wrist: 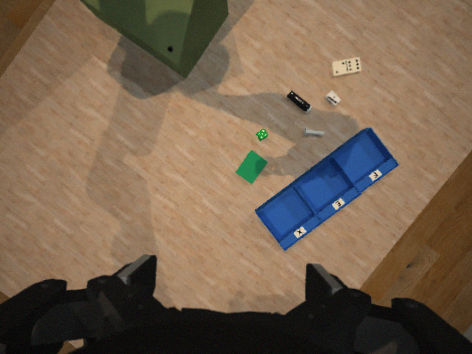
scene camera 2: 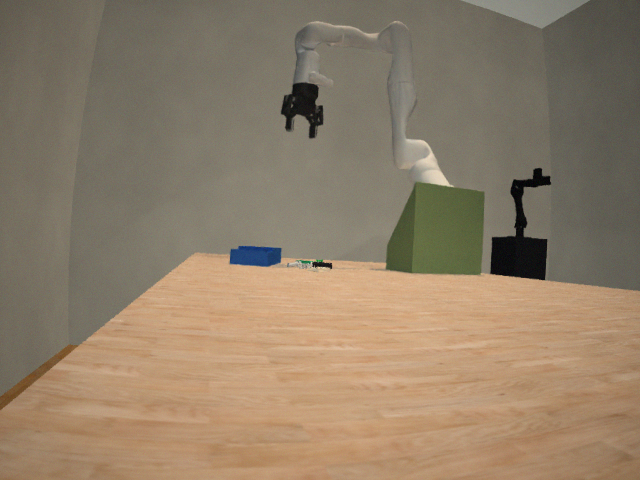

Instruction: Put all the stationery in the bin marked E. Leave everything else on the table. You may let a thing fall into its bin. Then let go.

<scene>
The pictures show: the gripper and a blue bin.
The gripper is seen too in the wrist view.
</scene>
